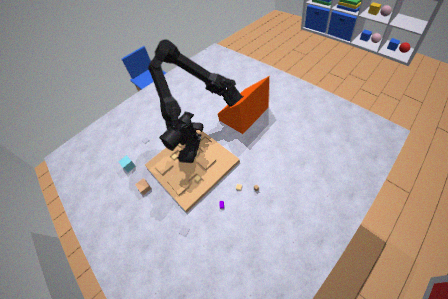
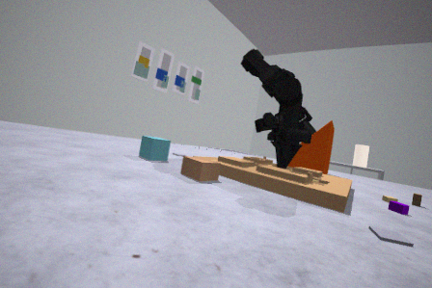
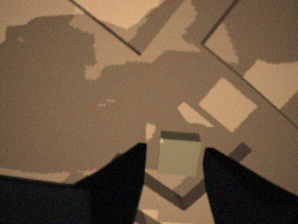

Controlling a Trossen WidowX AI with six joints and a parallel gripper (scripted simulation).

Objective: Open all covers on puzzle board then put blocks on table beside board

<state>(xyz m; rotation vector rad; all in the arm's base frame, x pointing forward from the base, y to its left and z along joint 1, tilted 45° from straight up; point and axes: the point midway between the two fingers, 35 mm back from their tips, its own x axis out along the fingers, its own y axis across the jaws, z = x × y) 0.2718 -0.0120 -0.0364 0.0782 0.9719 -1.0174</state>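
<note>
Right now my gripper tip is 5 cm short of the tan puzzle board and 1 cm to the right of it. Round my gripper tip: cyan block (27 cm ahead, 17 cm to the right); small brown block (29 cm to the left, 8 cm behind, 1 cm below); purple block (25 cm to the left, 6 cm ahead, 1 cm below).
</note>
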